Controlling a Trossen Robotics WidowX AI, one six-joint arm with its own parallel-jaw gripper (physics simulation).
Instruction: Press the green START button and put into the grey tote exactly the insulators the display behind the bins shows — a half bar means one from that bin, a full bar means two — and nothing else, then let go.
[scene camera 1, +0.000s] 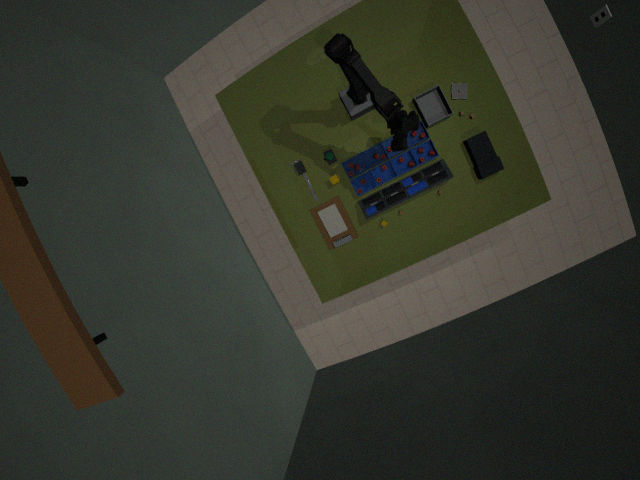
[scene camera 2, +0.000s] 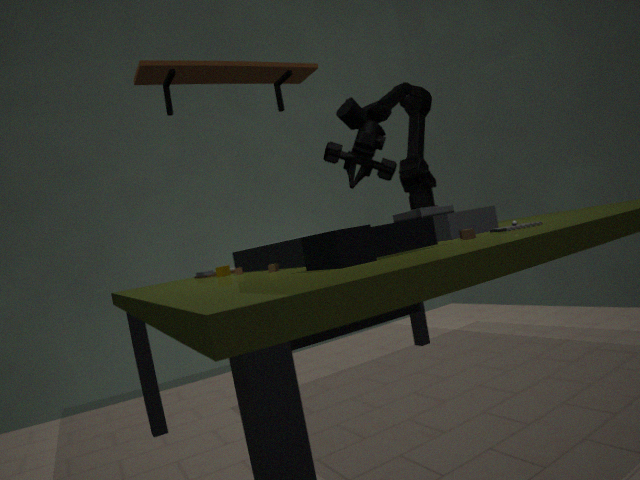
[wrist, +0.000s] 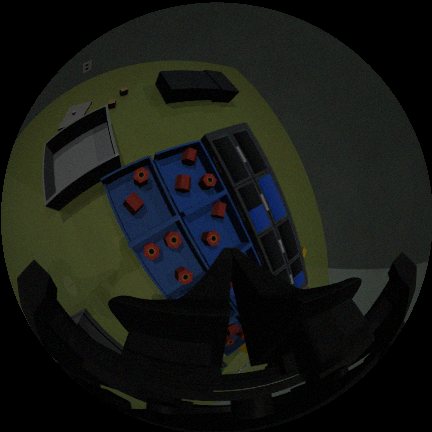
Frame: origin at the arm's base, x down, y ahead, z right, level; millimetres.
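Where they show: gripper, fingertip midpoint: (scene camera 2: 351, 187) (wrist: 228, 253); arm's base, origin of the base link: (scene camera 1: 358, 96) (scene camera 2: 423, 209).
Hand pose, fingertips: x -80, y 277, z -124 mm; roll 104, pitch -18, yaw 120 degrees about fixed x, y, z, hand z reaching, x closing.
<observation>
Things, the pixels of their top centre, and the offset from my fingertips. "*": a spot on its surface instead.
- full bar, middle of its top: (wrist: 278, 195) (scene camera 1: 417, 188) dx +101, dy +210, dz -15 mm
- grey tote, middle of its top: (wrist: 71, 145) (scene camera 2: 450, 213) (scene camera 1: 433, 105) dx +110, dy -139, dz -196 mm
- green button, middle of its top: (scene camera 1: 329, 156) dx +123, dy -67, dz +341 mm
- black box, middle of its top: (scene camera 2: 368, 225) (wrist: 201, 77) (scene camera 1: 485, 154) dx +108, dy +147, dz -361 mm
- grey plate, surface spot: (wrist: 75, 114) (scene camera 1: 458, 92) * dx +158, dy -171, dz -339 mm
- brown-framed board, surface spot: (scene camera 1: 315, 209) * dx +158, dy +163, dz +496 mm
- yellow cube, middle of its top: (scene camera 1: 334, 179) dx +125, dy +51, dz +352 mm
- long grey tool, surface spot: (scene camera 1: 310, 186) * dx +161, dy +43, dz +485 mm
My gripper (scene camera 1: 398, 148) (scene camera 2: 352, 186) (wrist: 228, 253) is shut and empty, high above the blue bins (scene camera 1: 395, 164) (wrist: 145, 220). The bins form two rows and hold red insulators (wrist: 183, 183). The dark display (scene camera 1: 436, 174) (wrist: 227, 155) stands behind them. Its second panel from the tote end shows a half bar (wrist: 258, 218) in the near cell and a full bar (wrist: 273, 197) in the far cell. Its panel at the other end shows a half bar (scene camera 1: 371, 210) in the far cell. The grey tote (scene camera 1: 432, 106) (scene camera 2: 473, 222) (wrist: 82, 155) looks empty. The green button (scene camera 1: 329, 156) is beside the bins.
A black box (scene camera 1: 483, 155) (wrist: 192, 87) stands beyond the tote end. A grey plate (scene camera 1: 459, 90) (wrist: 75, 114) and small tan blocks lie near the tote. A brown-framed board (scene camera 1: 315, 209), a yellow cube (scene camera 1: 334, 179) and a long grey tool (scene camera 1: 310, 186) lie at the button end.
</observation>
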